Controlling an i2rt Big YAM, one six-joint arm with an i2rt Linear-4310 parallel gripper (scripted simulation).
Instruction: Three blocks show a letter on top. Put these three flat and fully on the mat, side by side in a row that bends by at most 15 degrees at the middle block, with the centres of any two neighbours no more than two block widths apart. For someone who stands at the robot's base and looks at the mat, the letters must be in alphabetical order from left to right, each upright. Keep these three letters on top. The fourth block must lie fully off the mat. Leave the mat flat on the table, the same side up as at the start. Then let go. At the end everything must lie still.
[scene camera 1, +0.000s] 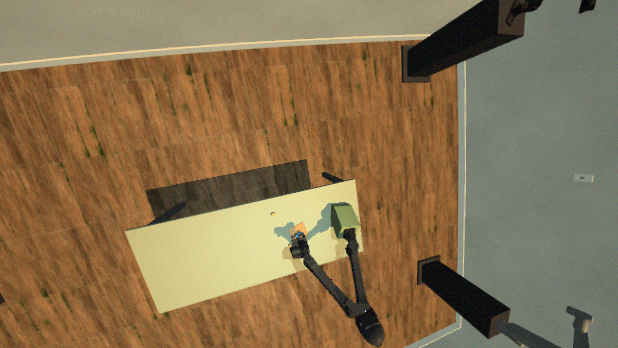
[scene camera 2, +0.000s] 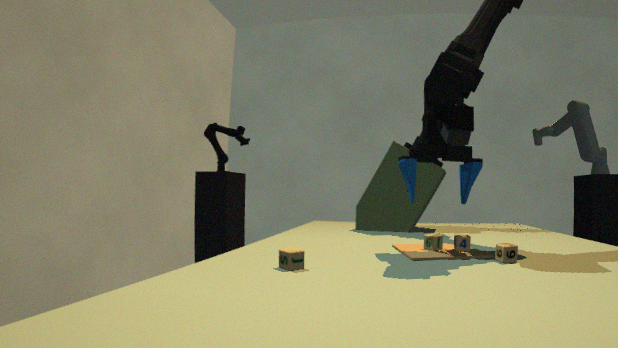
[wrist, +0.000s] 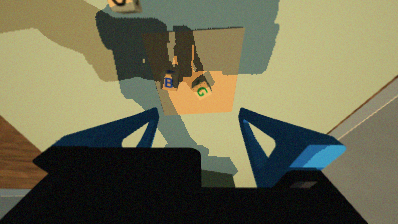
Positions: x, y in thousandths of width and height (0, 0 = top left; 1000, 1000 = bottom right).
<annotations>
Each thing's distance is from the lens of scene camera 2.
my gripper (scene camera 2: 710, 585): 0.61 m
orange mat (scene camera 2: 671, 726): 0.58 m
</annotations>
